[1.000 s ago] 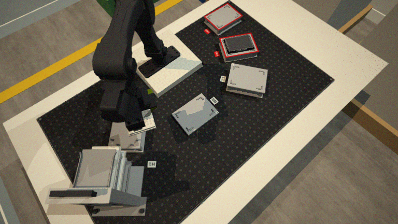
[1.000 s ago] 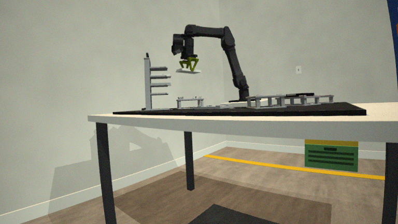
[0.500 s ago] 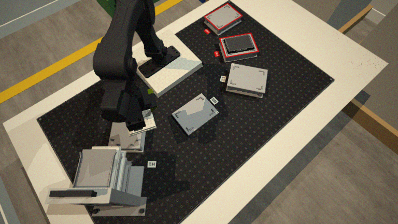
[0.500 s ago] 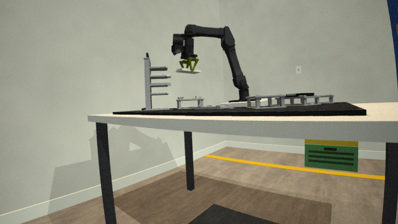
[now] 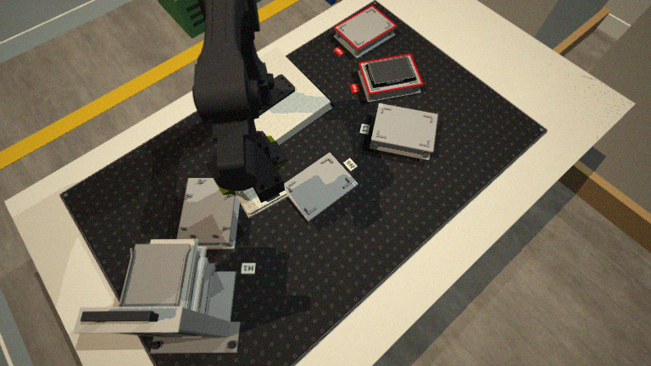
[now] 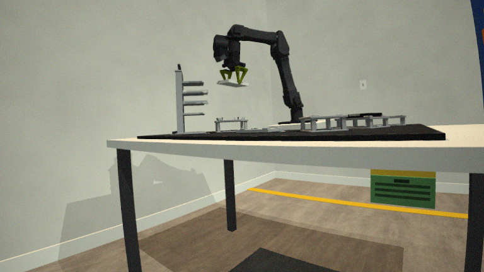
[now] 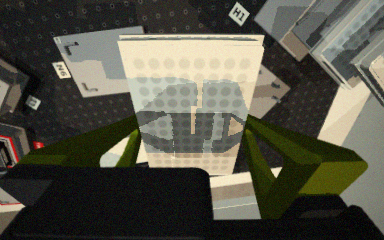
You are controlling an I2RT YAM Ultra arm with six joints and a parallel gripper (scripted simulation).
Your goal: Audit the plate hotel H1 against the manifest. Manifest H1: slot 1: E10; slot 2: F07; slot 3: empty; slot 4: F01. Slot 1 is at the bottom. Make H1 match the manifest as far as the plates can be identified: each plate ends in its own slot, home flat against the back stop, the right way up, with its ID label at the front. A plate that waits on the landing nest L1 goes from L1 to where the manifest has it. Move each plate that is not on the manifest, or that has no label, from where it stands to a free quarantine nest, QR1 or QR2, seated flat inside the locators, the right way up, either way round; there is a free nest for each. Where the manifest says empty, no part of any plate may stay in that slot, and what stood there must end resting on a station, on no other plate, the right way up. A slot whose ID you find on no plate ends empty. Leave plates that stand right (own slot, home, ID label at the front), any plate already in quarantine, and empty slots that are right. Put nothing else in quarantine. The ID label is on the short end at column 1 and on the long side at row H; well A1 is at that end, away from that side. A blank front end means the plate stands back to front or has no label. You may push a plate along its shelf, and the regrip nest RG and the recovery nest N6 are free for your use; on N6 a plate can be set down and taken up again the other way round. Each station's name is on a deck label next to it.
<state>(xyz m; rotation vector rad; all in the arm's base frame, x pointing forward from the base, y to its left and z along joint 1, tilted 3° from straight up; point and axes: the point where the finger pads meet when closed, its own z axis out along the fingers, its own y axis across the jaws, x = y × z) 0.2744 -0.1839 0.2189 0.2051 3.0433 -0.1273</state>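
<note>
My gripper is now 230 mm above the recovery nest N6, 150 mm to the right of it and 20 mm short of it. From my hand the other things lie so: regrip nest: 180 mm below, 100 mm to the right, 90 mm behind; then H1 deck label: 230 mm below, 110 mm to the right, 70 mm ahead; then white well plate: right at my hand.
</note>
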